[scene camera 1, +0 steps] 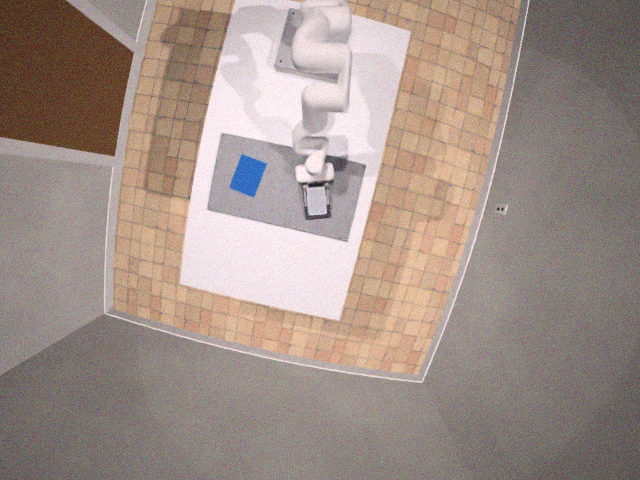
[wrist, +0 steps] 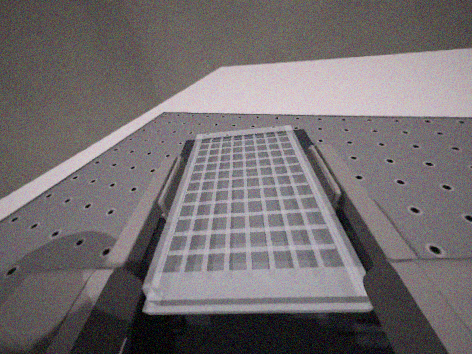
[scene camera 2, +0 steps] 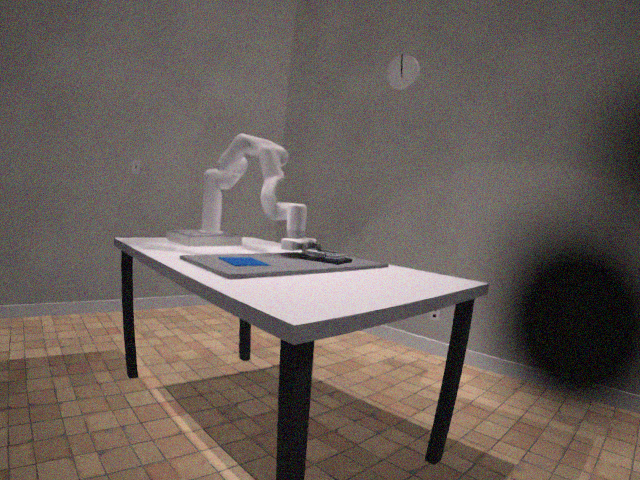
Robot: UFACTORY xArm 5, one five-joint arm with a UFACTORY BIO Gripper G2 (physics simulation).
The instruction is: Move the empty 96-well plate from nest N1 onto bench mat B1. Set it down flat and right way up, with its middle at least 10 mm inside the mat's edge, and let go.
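Places are measured from the arm's base along level axes (x ahead, y left, z up), in millimetres.
Where they show: hand at its tool point: [scene camera 1: 316,200] [wrist: 245,181] [scene camera 2: 326,254]; arm's base at its link origin: [scene camera 2: 210,233].
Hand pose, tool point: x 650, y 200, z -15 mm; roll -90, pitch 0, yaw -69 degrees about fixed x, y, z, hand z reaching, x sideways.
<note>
Each offset is from my tool point to the top centre of the thing. Level surfaces: height alone.
The pale, see-through 96-well plate {0 mm ahead, 0 mm left, 3 mm up} [scene camera 1: 316,201] [wrist: 255,225] lies flat and right way up at the black nest N1 {1 mm ahead, 0 mm left, 8 mm down} [scene camera 1: 317,217] [scene camera 2: 341,260] [wrist: 250,336]. My gripper [scene camera 1: 316,195] [wrist: 250,187] is shut on the plate, with one finger pad against each long side in the wrist view. The plate is in the nest or very close above it; I cannot tell whether it touches the bottom. The bench mat B1 {21 mm down} [scene camera 1: 248,176] [scene camera 2: 242,261] is a blue rectangle, well to the left of the nest in both scene views.
The nest and the mat are on a grey perforated board {23 mm down} [scene camera 1: 279,206] [scene camera 2: 305,267] [wrist: 415,165]. The board lies on a white table {36 mm down} [scene camera 1: 268,263] [scene camera 2: 361,294] [wrist: 350,90]. The arm's grey base plate [scene camera 1: 285,54] [scene camera 2: 204,237] is at the table's other end.
</note>
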